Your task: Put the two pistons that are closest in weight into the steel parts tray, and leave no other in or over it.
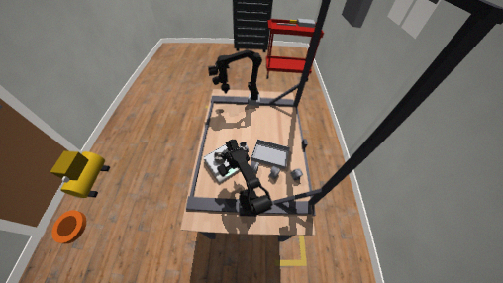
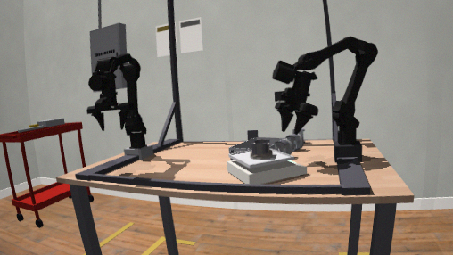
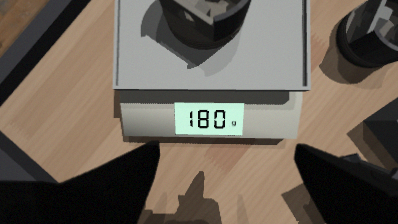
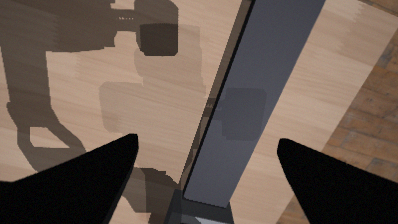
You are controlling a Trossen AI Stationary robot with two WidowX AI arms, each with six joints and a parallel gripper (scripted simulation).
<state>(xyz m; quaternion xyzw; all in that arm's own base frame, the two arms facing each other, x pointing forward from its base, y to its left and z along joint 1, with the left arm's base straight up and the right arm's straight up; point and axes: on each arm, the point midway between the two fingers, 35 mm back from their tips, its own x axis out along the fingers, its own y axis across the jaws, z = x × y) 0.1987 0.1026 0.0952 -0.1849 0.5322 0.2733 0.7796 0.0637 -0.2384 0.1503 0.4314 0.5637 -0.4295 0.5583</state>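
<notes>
Now: the scale plate 10 cm below my left hand, 9 cm to the right of it and 9 cm ahead of it. Also, from my left hand: steel parts tray 24 cm behind, 18 cm to the right, 14 cm below; white scale 12 cm below, 9 cm to the right, 8 cm ahead.
</notes>
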